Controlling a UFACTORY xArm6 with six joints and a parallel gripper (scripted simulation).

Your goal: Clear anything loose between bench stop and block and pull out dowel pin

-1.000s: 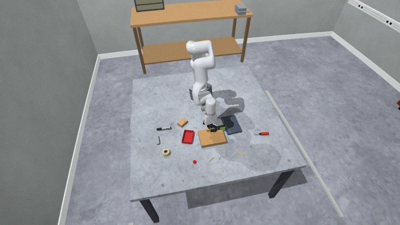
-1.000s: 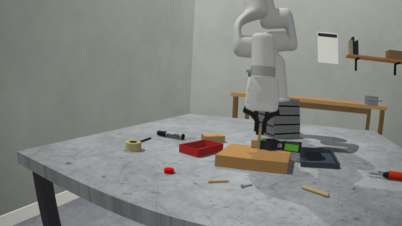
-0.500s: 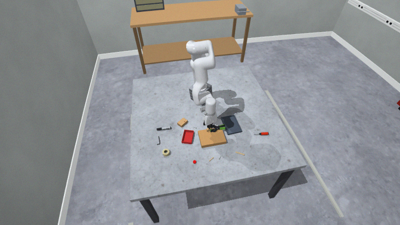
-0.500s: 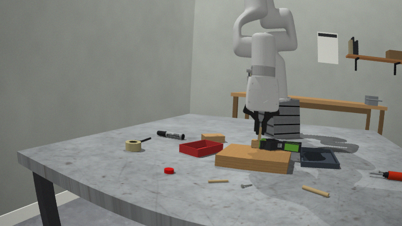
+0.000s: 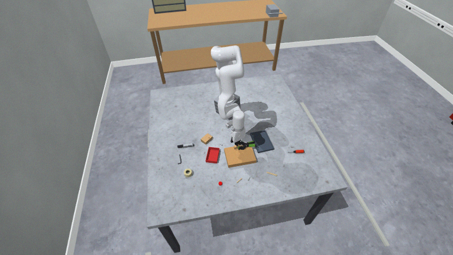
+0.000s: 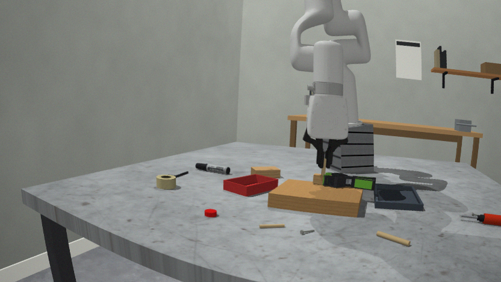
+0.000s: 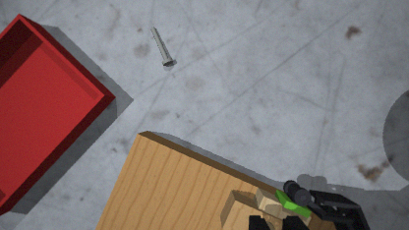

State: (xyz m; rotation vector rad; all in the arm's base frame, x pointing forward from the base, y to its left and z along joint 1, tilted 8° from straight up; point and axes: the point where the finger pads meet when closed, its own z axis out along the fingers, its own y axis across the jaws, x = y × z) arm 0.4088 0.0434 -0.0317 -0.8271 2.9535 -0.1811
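Now: hand 20 mm above the dowel pin. The rest, counted from my hand: red tray: 180 mm to the right, 90 mm below, 40 mm ahead; then bench board: 70 mm below, 50 mm ahead, 10 mm to the left; then wooden block: 50 mm below.
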